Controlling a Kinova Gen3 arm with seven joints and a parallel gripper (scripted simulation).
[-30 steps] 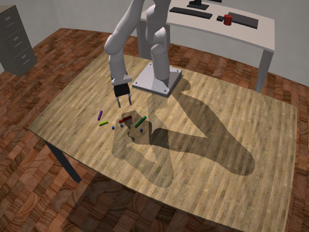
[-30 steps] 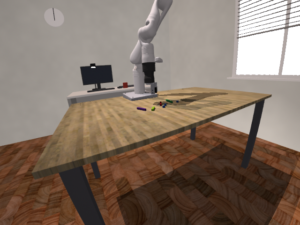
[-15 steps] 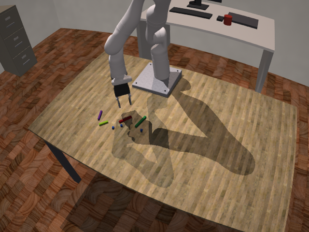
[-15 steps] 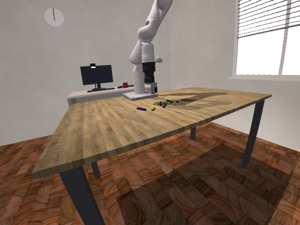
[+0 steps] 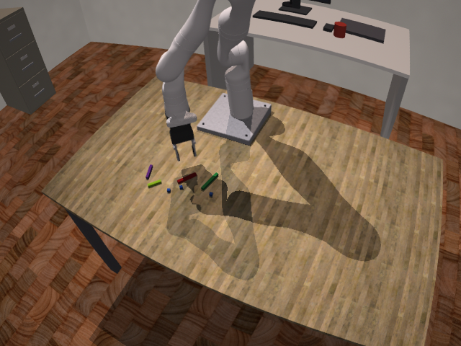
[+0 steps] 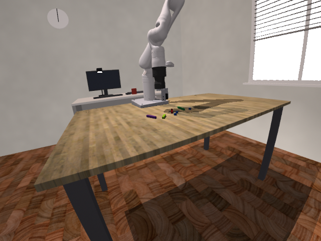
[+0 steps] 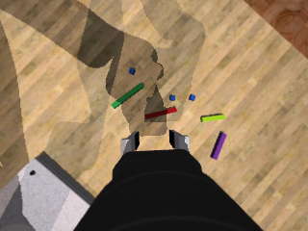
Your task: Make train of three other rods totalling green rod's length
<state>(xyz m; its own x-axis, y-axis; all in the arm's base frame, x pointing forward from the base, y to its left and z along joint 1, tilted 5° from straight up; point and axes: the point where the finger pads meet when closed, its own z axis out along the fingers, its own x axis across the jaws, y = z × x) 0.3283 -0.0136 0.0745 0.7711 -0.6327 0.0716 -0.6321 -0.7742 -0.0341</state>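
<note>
Now: hand 80 mm above the red rod, 40 mm short of it and 20 mm to the right of it. Also, from my hand: green rod 100 mm to the left, 80 mm below, 10 mm ahead; then purple rod 120 mm to the right, 90 mm ahead, 80 mm below; then lime rod 120 mm ahead, 80 mm below, 60 mm to the right.
</note>
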